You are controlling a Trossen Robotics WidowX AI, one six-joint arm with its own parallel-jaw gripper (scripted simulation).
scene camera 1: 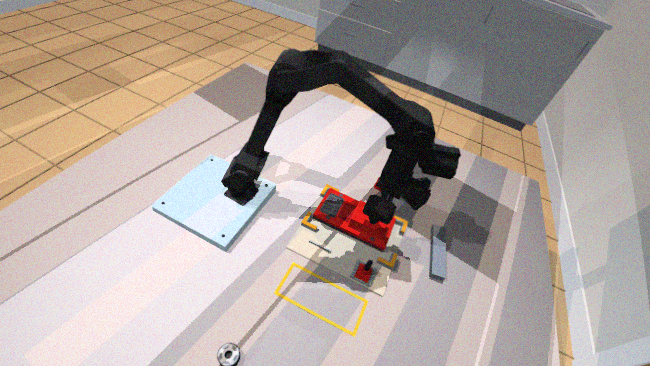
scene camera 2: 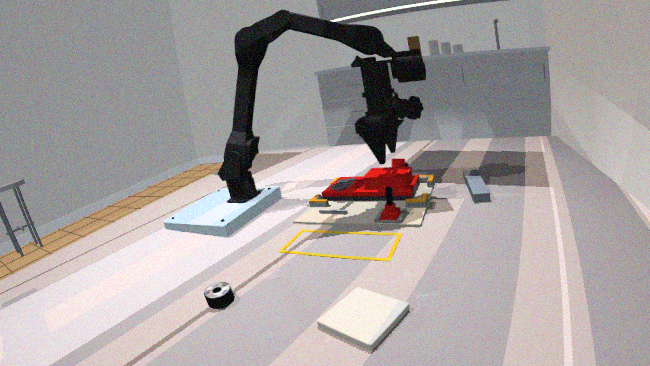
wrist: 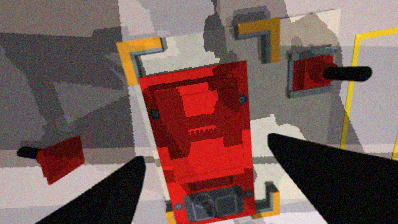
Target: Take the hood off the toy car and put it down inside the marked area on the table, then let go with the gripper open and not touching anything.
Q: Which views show the white slab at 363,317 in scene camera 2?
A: Scene camera 2 only.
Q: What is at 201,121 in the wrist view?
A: A red hood.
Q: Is my gripper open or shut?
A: Open.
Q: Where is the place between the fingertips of my gripper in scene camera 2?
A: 388,158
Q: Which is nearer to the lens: the red hood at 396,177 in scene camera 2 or the white slab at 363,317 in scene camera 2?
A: The white slab.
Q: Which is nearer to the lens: the red toy car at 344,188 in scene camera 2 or the white slab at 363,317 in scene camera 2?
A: The white slab.
